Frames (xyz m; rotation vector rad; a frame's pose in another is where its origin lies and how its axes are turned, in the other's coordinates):
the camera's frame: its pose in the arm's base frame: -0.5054 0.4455 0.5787 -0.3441 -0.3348 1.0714
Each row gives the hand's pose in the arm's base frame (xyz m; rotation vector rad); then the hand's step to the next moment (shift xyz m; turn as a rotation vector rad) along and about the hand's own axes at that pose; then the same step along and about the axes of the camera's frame.
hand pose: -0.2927 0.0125 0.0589 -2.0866 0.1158 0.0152
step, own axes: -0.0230 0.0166 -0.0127 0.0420 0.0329 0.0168
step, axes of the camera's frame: -0.0271 0.0149 0.0026 0.0092 -0.0164 -0.0527
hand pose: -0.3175 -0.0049 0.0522 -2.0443 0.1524 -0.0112
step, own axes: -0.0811 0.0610 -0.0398 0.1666 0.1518 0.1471
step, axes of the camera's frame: -0.0904 0.0608 0.0046 0.0874 -0.0172 -0.2540
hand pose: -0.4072 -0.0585 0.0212 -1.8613 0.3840 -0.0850
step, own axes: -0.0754 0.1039 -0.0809 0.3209 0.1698 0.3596
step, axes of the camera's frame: -0.1268 0.0819 -0.0150 0.2893 -0.0632 -0.4164
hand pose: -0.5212 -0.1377 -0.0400 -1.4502 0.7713 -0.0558
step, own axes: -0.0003 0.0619 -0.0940 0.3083 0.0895 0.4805
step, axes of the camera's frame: -0.1000 0.0474 -0.0205 0.4198 -0.1167 -0.3796
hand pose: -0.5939 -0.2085 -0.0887 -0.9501 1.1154 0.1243
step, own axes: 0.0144 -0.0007 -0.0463 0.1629 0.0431 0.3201
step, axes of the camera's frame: -0.0467 0.0105 -0.0078 0.2833 -0.0853 -0.2081
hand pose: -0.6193 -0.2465 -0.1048 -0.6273 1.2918 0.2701
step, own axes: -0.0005 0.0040 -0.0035 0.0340 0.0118 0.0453
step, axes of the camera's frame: -0.0012 0.0050 0.0013 0.0415 -0.0057 -0.0399
